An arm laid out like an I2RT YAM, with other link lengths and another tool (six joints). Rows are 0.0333 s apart.
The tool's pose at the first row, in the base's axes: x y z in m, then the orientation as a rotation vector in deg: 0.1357 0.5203 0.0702 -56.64 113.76 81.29
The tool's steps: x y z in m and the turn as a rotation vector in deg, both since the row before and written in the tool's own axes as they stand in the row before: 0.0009 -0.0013 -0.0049 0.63 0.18 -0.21; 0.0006 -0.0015 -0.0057 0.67 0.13 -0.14; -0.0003 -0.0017 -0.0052 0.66 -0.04 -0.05; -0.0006 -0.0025 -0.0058 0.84 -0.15 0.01; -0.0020 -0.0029 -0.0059 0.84 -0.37 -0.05; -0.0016 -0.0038 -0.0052 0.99 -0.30 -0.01; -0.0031 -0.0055 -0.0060 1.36 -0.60 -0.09; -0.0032 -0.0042 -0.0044 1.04 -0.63 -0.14; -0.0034 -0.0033 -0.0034 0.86 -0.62 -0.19
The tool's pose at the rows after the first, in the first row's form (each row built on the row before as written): 0.1362 0.5152 0.0704 -56.71 114.06 80.43; 0.1371 0.5094 0.0710 -56.65 114.39 79.57; 0.1386 0.5042 0.0721 -56.37 114.66 78.81; 0.1409 0.4984 0.0732 -55.86 114.98 77.90; 0.1443 0.4928 0.0752 -55.21 115.08 77.01; 0.1481 0.4874 0.0762 -54.52 115.33 75.96; 0.1540 0.4812 0.0778 -53.48 115.46 74.52; 0.1589 0.4767 0.0796 -52.61 115.37 73.42; 0.1632 0.4734 0.0817 -51.88 115.16 72.49
